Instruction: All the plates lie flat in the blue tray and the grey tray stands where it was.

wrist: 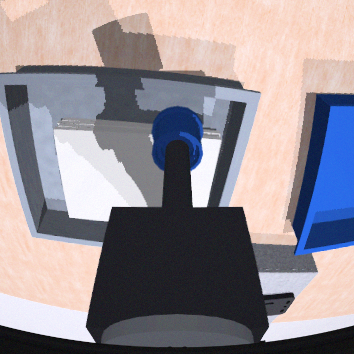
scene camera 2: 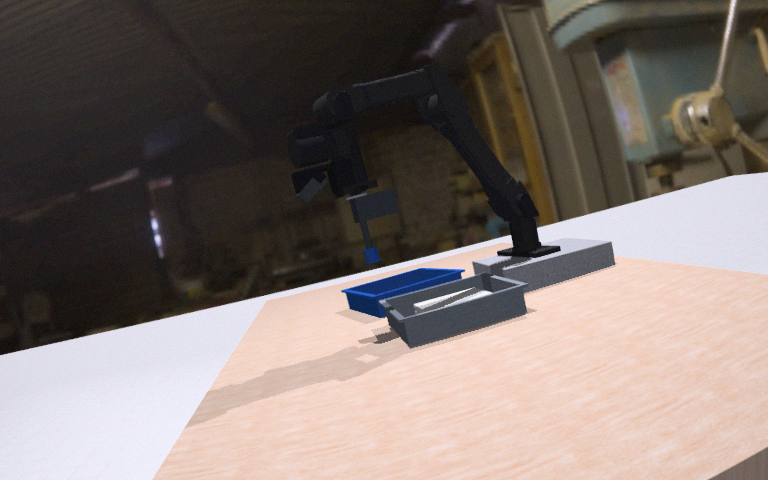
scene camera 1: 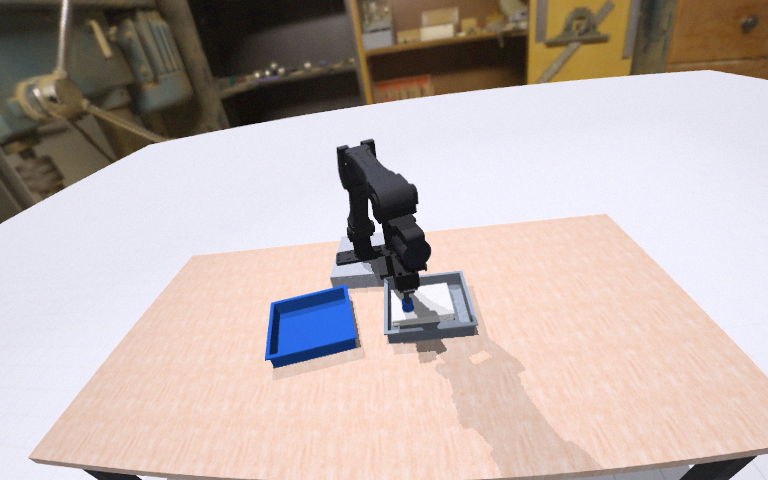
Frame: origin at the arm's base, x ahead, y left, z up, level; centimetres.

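Where they show: hand, its tool point: (wrist: 176, 129) (scene camera 2: 373, 261) (scene camera 1: 408, 308); arm's base, origin of its link: (scene camera 2: 527, 253) (scene camera 1: 364, 255).
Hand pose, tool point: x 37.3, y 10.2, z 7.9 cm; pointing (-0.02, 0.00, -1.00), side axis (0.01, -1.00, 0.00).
Each offset is from my tool point to the centre of the thing. Level surfaces: height alone.
Several thin white plates {dx -12.6, dy +4.8, dz -10.8 cm} (scene camera 1: 440, 295) (scene camera 2: 441, 300) (wrist: 85, 175) lie flat in a stack inside the grey tray {dx -10.6, dy +6.2, dz -10.9 cm} (scene camera 1: 431, 337) (scene camera 2: 464, 321) (wrist: 16, 155). Their edges show on the stack's front side; the exact number cannot be told. The blue tray {dx -11.3, dy -27.9, dz -10.9 cm} (scene camera 1: 317, 325) (scene camera 2: 362, 303) (wrist: 337, 160) stands beside the grey tray, with its floor bare. My gripper, a blue suction cup (scene camera 1: 407, 306) (scene camera 2: 370, 256) (wrist: 177, 137), points down with nothing on it. It hangs above tray height, apart from the plates. In the wrist view it covers part of the stack's front right area.
The arm's grey base block (scene camera 1: 353, 278) (scene camera 2: 566, 264) (wrist: 285, 277) stands behind the trays. A narrow strip of wooden table {dz -13.4 cm} (scene camera 1: 370, 316) separates the two trays, whose raised walls stand around their floors. The arm's shadow falls across the plates, the grey tray and the table in front.
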